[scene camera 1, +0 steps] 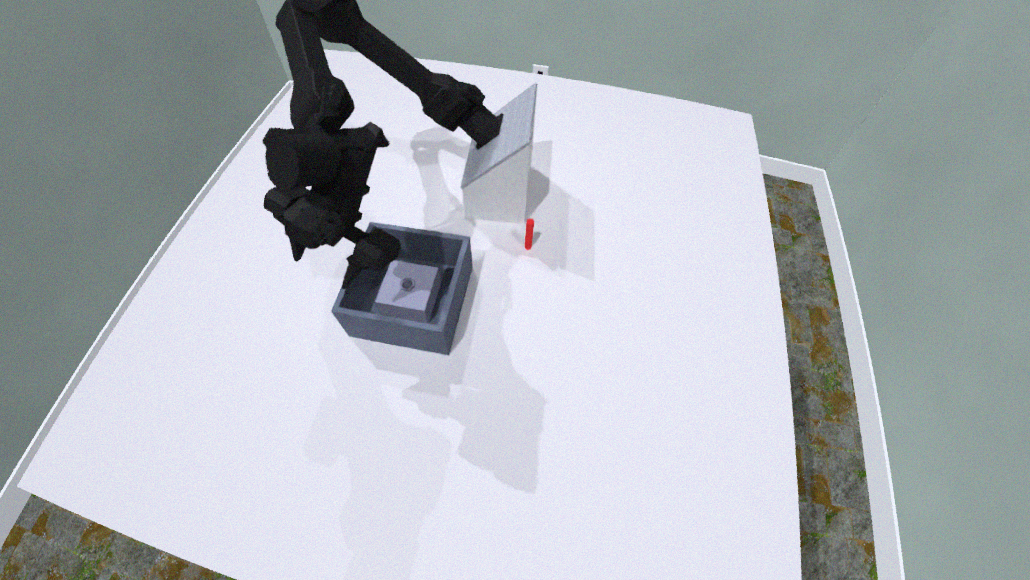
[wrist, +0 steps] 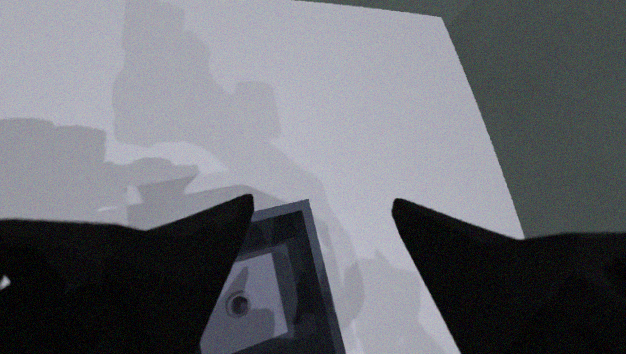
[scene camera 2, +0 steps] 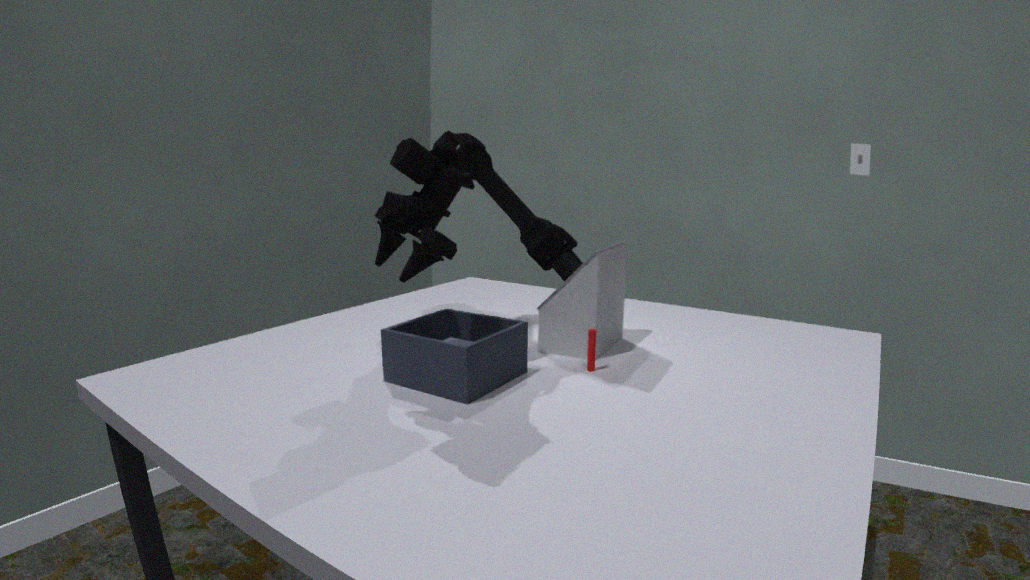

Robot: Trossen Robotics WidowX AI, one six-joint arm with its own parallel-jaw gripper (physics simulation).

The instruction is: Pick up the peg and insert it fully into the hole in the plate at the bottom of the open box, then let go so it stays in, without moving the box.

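Frame: origin at the arm's base, x ahead, y left, z up, level; millimetres.
Seen in the pictures: gripper, between the fingertips: [scene camera 1: 320, 274] [wrist: 323, 204] [scene camera 2: 388, 273]; arm's base, origin of its link: [scene camera 1: 490, 131] [scene camera 2: 579, 278].
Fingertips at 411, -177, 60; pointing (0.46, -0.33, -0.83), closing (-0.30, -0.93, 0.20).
Observation:
Offsets run from my fingertips to a thing's middle, as dx, dy, dz. "spot": to the spot under its first point. Level surfaces: height alone.
The red peg {-239, +282, -159} [scene camera 1: 529, 234] [scene camera 2: 591, 350] stands upright on the table, right of the box and close to the grey wedge-shaped stand; it does not show in the wrist view. The dark blue-grey open box {-82, +82, -150} [scene camera 1: 400, 337] [scene camera 2: 425, 363] [wrist: 320, 260] holds a pale plate {-82, +82, -165} [scene camera 1: 425, 277] [wrist: 265, 285] at its bottom. The round hole {spot: -90, +78, -155} [scene camera 1: 407, 284] [wrist: 239, 303] is in the plate's middle and looks empty. My gripper [scene camera 1: 322, 272] [scene camera 2: 390, 272] [wrist: 323, 204] is open and empty, well above the table and the box's left side, away from the peg. In the wrist view, the left finger covers part of the box.
The grey wedge-shaped stand [scene camera 1: 497, 194] [scene camera 2: 569, 324] carries the arm's base, behind the peg. The box's raised walls surround the plate. The white table {dz -199} [scene camera 1: 648, 360] [scene camera 2: 684, 461] [wrist: 380, 100] bears shadows of the arm. Its edge shows at the right in the wrist view.

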